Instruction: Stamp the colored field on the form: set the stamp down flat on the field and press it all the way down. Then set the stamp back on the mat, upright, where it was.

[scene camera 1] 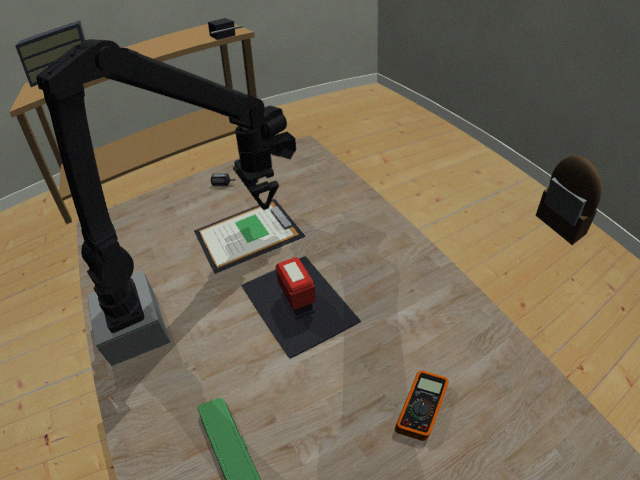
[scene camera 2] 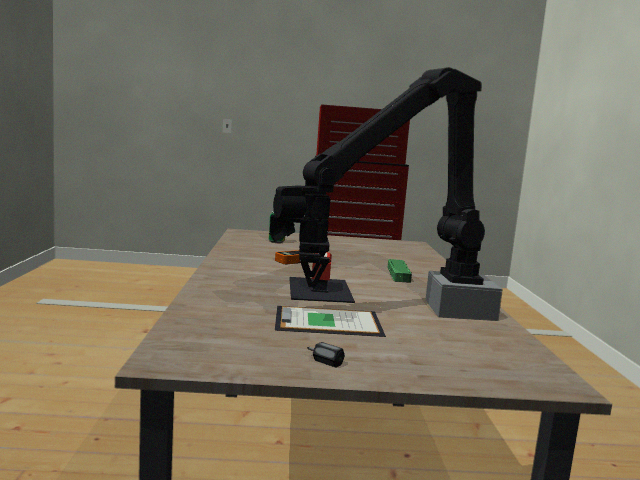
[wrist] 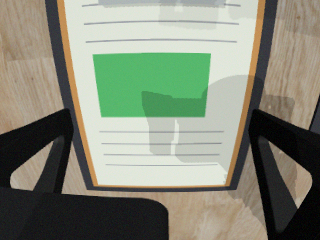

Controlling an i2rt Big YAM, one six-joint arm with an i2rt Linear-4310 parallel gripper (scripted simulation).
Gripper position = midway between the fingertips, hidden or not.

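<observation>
Scene camera 1 shows my gripper (scene camera 1: 258, 199), a clipboard (scene camera 1: 233, 240) and a dark mat (scene camera 1: 332, 315). The mat (scene camera 2: 338, 291) is visible in scene camera 2 as well, together with the clipboard (scene camera 2: 296, 319) and my gripper (scene camera 2: 311, 281). Wrist view: clipboard (wrist: 159, 103) and gripper (wrist: 161, 119).
</observation>
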